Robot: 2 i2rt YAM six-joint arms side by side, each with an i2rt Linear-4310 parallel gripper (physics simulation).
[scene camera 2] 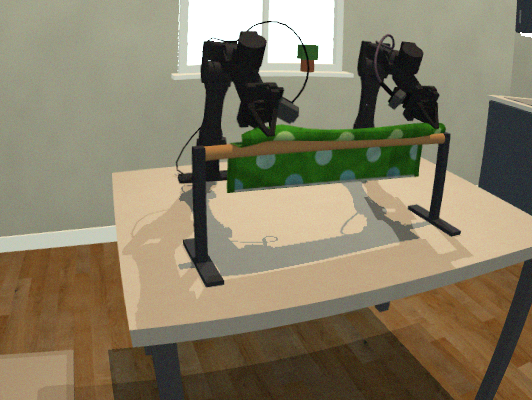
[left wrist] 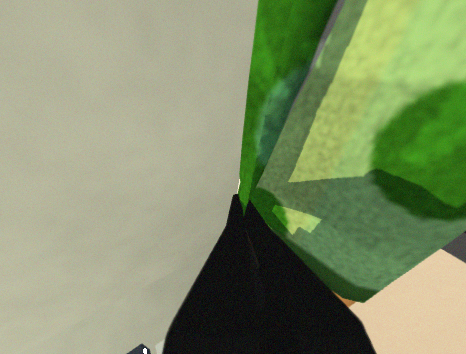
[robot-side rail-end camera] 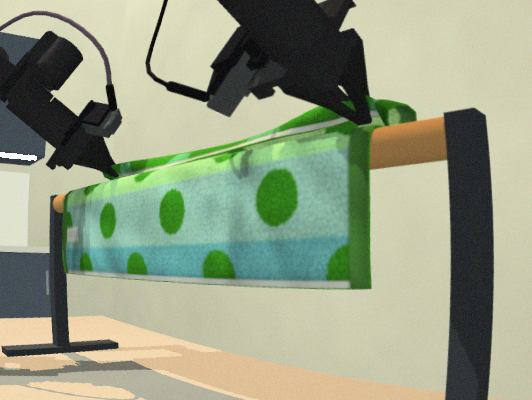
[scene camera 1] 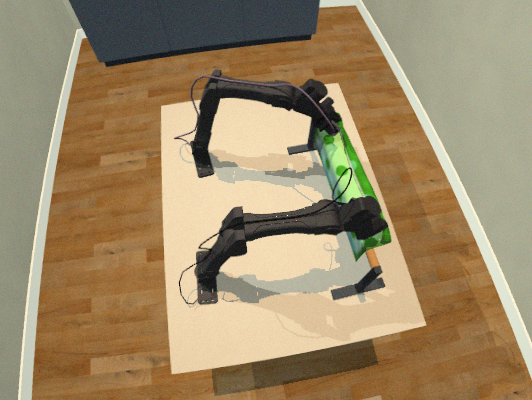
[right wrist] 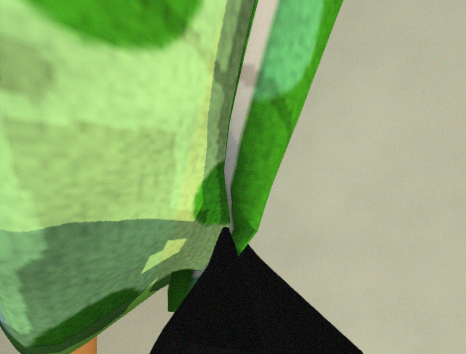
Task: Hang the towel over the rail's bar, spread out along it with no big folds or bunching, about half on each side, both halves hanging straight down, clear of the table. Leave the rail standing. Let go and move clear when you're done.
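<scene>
The green towel with pale dots hangs on the robot side of the wooden bar, its lower edge clear of the table. Its upper part is gathered just above the bar; in scene camera 2 the bar shows in front of the cloth. My left gripper is shut on the towel's upper edge near one bar end. My right gripper is shut on the same edge near the other end. In scene camera 1 the right fingertips are hidden.
The rail stands upright on dark posts with flat feet on the pale table. Black cables loop from both arms.
</scene>
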